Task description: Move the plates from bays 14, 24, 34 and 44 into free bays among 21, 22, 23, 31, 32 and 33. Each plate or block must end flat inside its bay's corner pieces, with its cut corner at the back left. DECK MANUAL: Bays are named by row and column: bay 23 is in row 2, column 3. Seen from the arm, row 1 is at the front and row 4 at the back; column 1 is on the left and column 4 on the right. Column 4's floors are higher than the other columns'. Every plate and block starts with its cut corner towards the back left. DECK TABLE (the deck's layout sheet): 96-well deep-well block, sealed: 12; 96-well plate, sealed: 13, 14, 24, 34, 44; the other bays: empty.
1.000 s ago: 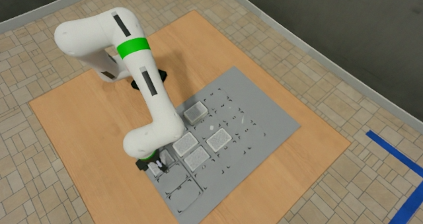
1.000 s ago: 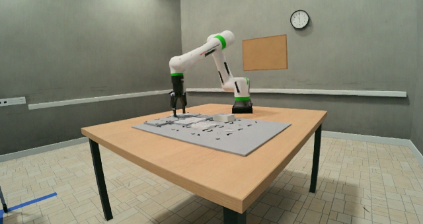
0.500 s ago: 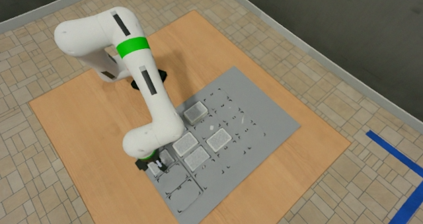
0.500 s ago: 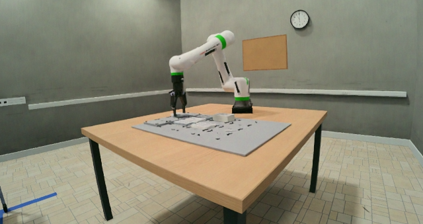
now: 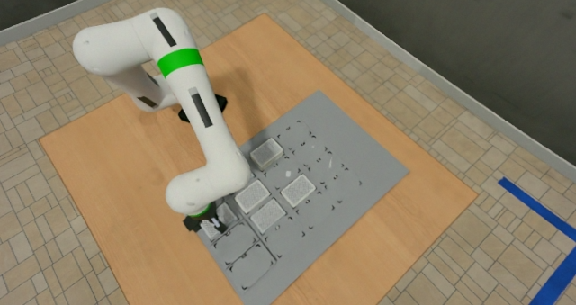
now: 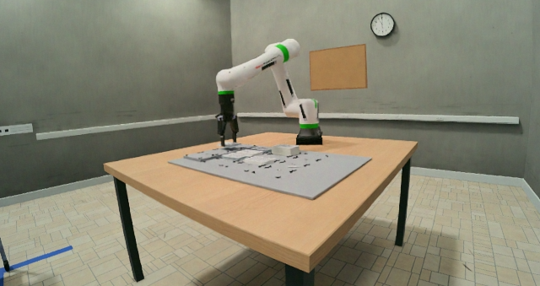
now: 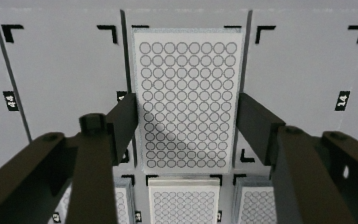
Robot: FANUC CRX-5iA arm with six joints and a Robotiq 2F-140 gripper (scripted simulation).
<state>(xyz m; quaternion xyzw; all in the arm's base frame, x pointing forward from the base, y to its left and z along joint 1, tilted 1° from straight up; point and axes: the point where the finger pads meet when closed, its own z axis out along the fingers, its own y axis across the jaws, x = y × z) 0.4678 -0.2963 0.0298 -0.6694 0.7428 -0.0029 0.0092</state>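
The sealed deep-well block is 34 cm to the left of my hand, 7 cm behind it and 4 cm below it. Also, from my hand: sealed 96-well plate 2 cm below.
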